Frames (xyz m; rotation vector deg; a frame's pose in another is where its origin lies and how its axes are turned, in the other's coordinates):
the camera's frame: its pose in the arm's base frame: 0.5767 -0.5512 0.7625 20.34 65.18 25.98
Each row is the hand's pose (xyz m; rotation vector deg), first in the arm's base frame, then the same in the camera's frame.
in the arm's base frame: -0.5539 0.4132 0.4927 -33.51 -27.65 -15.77
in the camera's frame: 0.3175 0.8781 -1.1871 -49.01 -87.08 -56.48
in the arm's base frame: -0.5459 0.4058 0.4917 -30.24 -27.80 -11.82
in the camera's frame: 0.3173 0.8700 -1.1798 -48.40 -87.45 -50.78
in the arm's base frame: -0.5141 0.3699 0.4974 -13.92 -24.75 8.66
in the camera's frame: 0.3053 0.8368 -1.1467 -44.30 -83.93 -22.43
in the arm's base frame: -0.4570 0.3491 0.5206 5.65 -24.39 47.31
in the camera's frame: 0.2962 0.8211 -1.0843 -46.52 -74.41 24.25
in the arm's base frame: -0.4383 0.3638 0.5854 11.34 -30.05 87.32
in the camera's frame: 0.2595 0.8624 -1.0429 -60.65 -61.37 65.08
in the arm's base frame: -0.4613 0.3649 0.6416 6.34 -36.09 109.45
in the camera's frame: 0.2081 0.8947 -1.0428 -74.94 -52.47 84.32
